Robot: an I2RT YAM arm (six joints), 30 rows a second.
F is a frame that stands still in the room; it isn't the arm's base.
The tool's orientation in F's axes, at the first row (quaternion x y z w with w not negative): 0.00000, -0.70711, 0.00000, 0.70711
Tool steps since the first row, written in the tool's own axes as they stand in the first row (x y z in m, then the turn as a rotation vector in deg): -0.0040, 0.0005, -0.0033, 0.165, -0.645, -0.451; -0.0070, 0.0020, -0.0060, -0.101, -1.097, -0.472; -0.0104, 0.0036, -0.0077, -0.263, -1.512, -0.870; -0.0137, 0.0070, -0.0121, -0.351, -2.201, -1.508; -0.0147, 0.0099, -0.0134, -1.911, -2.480, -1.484; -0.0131, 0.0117, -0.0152, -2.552, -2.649, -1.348; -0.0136, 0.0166, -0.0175, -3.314, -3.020, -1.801; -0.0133, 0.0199, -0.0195, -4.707, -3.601, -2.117; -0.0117, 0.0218, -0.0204, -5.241, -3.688, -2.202
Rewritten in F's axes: 0.0033, 0.0005, -0.0040, 0.451, -0.645, 0.165; 0.0060, 0.0020, -0.0070, 0.472, -1.097, -0.101; 0.0077, 0.0036, -0.0104, 0.870, -1.512, -0.263; 0.0121, 0.0070, -0.0137, 1.508, -2.201, -0.351; 0.0134, 0.0099, -0.0147, 1.484, -2.480, -1.911; 0.0152, 0.0117, -0.0131, 1.348, -2.649, -2.552; 0.0175, 0.0166, -0.0136, 1.801, -3.020, -3.314; 0.0195, 0.0199, -0.0133, 2.117, -3.601, -4.707; 0.0204, 0.0218, -0.0117, 2.202, -3.688, -5.241
